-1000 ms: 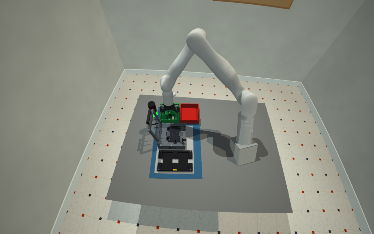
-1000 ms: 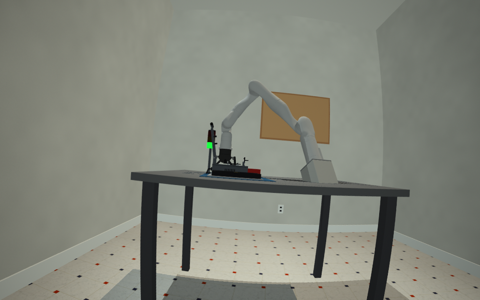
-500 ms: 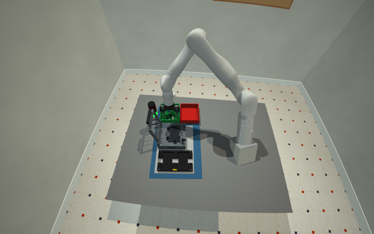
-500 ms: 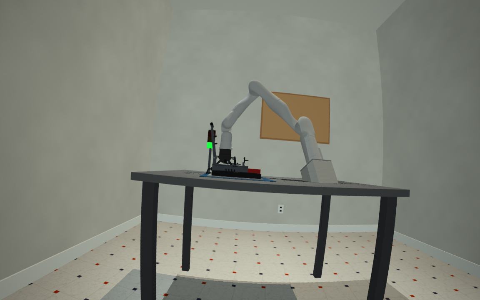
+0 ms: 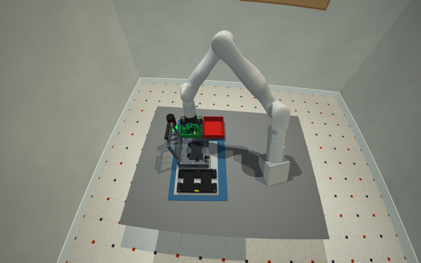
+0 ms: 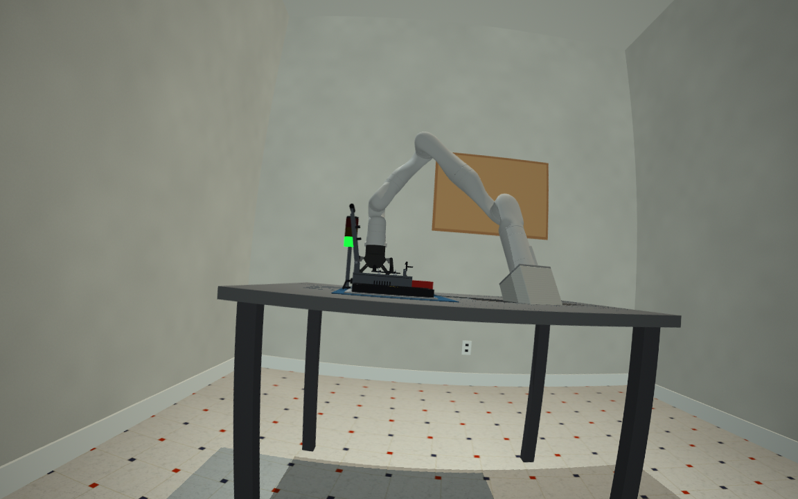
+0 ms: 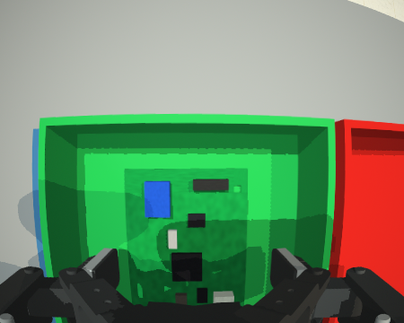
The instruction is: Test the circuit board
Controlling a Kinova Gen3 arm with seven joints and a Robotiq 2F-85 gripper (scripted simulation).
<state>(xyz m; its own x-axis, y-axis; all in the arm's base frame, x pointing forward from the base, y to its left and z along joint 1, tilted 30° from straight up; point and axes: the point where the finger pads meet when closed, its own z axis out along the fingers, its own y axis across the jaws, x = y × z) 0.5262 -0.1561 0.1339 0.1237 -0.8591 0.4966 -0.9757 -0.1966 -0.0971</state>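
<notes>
The green bin lies 10 mm below my hand. Also, from my hand: red bin 140 mm behind, 20 mm to the right, 10 mm below; then green circuit board 20 mm below; then tester lid 210 mm to the left, 160 mm above, 50 mm ahead.
</notes>
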